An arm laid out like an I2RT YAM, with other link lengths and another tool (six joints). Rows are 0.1 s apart.
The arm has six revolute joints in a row. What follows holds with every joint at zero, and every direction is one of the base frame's. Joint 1 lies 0.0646 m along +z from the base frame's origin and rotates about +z. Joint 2 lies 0.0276 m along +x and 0.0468 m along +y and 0.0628 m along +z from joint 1 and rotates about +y. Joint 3 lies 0.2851 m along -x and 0.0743 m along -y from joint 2 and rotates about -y. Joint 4 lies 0.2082 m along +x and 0.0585 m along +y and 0.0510 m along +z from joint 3 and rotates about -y. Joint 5 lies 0.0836 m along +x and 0.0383 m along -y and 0.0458 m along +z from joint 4 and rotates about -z. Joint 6 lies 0.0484 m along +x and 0.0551 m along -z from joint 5 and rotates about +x. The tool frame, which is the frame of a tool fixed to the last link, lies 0.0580 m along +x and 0.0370 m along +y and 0.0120 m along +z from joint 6; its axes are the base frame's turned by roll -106.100, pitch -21.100 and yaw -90.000 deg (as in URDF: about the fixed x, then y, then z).
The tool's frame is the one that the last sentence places.
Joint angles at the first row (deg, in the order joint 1, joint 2, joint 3, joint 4, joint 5, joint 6):
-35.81, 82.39, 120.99, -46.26, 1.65, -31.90
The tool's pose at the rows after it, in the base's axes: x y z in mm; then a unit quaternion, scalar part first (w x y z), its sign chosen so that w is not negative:
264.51 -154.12 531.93 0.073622 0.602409 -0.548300 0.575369
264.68 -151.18 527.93 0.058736 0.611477 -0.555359 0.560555
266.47 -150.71 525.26 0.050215 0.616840 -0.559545 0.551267
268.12 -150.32 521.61 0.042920 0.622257 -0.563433 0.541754
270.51 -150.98 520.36 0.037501 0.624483 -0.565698 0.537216
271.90 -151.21 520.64 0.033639 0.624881 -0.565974 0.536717
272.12 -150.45 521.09 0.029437 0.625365 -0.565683 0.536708
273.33 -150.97 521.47 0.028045 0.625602 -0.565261 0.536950
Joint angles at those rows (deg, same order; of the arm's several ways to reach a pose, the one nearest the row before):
-35.81, 82.43, 121.41, -48.40, 0.47, -30.50
-35.81, 82.85, 122.24, -50.79, -0.75, -29.04
-35.81, 83.44, 122.89, -52.05, -1.48, -28.21
-35.81, 83.83, 123.02, -53.02, -2.13, -27.51
-35.81, 84.40, 123.48, -53.45, -2.57, -26.98
-35.81, 84.68, 123.74, -53.45, -2.90, -26.68
-35.81, 84.69, 123.77, -53.43, -3.29, -26.39
-35.81, 84.97, 124.07, -53.41, -3.44, -26.33

